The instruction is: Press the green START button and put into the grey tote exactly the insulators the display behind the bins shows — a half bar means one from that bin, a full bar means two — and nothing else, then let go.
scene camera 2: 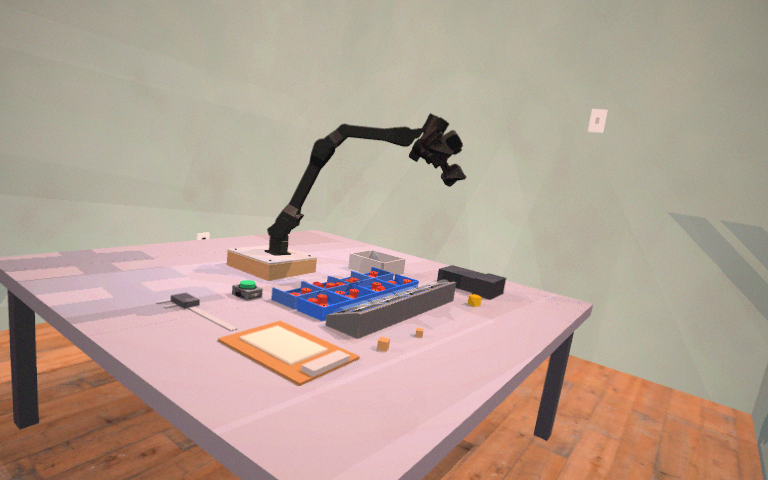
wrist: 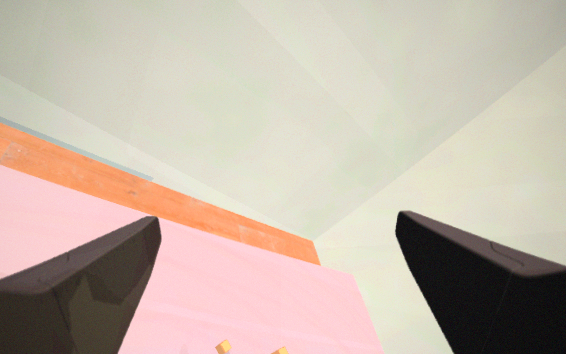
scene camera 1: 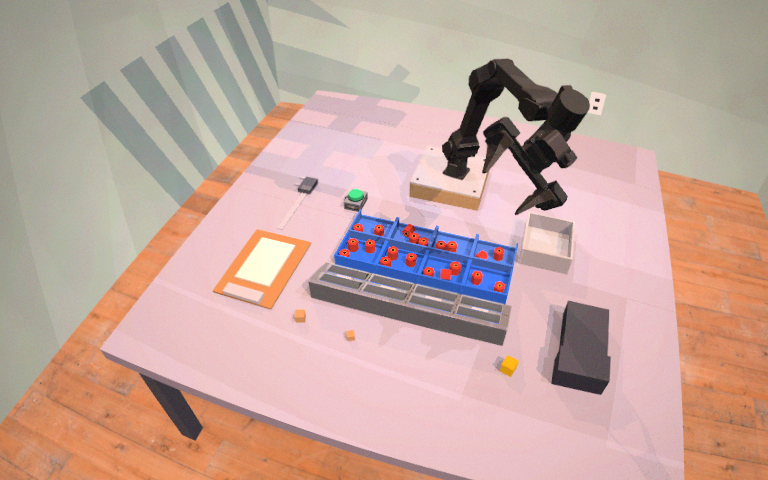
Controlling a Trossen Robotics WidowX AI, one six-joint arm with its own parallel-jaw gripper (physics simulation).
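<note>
The green START button point(scene camera 1: 355, 195) point(scene camera 2: 247, 284) sits on a small dark box left of the robot base. Blue bins point(scene camera 1: 362, 264) point(scene camera 2: 313, 310) in two rows of four hold red insulators point(scene camera 1: 411, 259) point(scene camera 2: 353, 292). The grey display point(scene camera 1: 396, 309) point(scene camera 2: 390, 316) has four windows with pale streaks; I cannot read any bars. The grey tote point(scene camera 1: 543, 261) point(scene camera 2: 362, 261) stands right of the bins in scene camera 1, and its visible inside holds no insulator. My gripper point(scene camera 1: 501, 192) point(scene camera 2: 453, 176) point(wrist: 280, 225) is open and empty, high above the table, tilted outward.
A black block point(scene camera 1: 583, 345) point(scene camera 2: 472, 281) and a yellow cube point(scene camera 1: 509, 365) point(scene camera 2: 474, 300) lie at the right. Two small orange cubes point(scene camera 1: 299, 315) point(scene camera 1: 350, 335) lie before the display. An orange clipboard point(scene camera 1: 297, 257) point(scene camera 2: 266, 362) and a dark plug point(scene camera 1: 307, 184) point(scene camera 2: 185, 300) lie left.
</note>
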